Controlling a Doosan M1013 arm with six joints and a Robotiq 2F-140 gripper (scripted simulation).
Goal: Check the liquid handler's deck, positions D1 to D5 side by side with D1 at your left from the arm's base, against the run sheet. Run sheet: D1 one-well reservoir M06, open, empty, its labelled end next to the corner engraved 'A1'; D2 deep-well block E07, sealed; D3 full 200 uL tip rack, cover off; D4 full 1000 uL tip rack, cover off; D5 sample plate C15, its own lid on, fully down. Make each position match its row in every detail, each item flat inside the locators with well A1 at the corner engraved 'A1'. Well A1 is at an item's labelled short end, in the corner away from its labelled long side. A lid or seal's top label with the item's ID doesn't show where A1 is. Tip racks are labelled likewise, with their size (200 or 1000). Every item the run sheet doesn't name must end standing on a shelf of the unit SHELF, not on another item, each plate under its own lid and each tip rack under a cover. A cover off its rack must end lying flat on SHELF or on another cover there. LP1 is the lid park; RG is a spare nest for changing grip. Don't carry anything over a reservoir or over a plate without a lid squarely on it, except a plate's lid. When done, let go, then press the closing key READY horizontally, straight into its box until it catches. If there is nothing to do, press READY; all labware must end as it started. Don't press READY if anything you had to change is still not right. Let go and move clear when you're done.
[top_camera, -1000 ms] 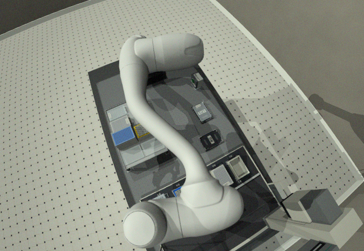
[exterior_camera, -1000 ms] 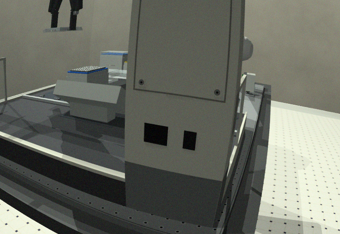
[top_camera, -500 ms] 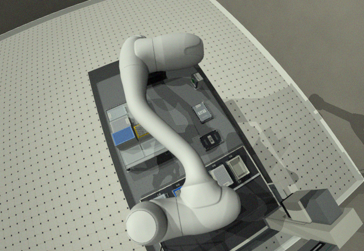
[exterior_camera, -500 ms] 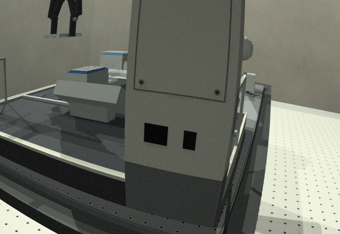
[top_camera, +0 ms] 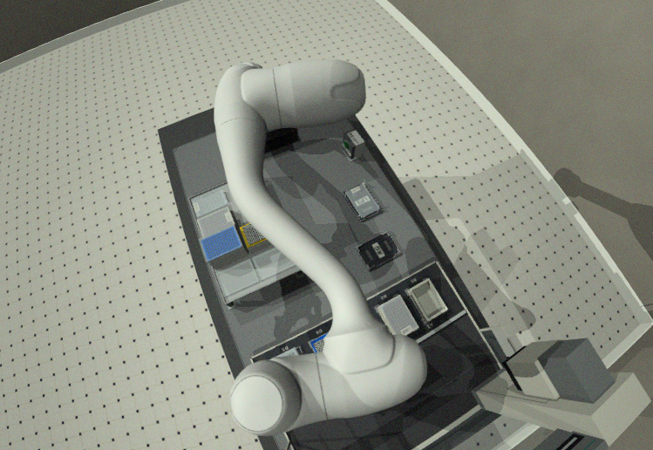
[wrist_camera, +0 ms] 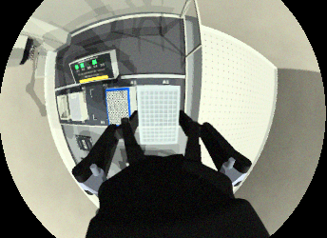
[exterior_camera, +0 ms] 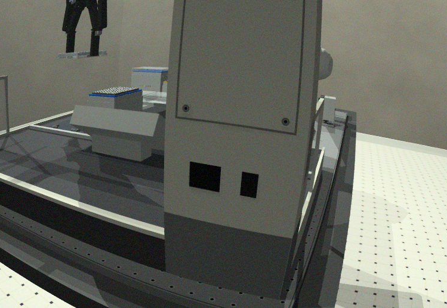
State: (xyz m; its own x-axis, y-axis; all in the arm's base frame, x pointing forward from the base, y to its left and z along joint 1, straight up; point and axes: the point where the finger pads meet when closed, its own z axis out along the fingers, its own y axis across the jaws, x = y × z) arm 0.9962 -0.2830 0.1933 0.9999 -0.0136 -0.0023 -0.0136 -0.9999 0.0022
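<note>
Right now the blue-rimmed tip rack is 140 mm below my hand, 130 mm to the left of it and 10 mm ahead of it. The rest, counted from my hand: sealed deep-well block (370 mm to the left, 190 mm below, 10 mm ahead); white well plate (20 mm below); yellow-rimmed tip rack (470 mm behind, 150 mm below, 110 mm to the left).
</note>
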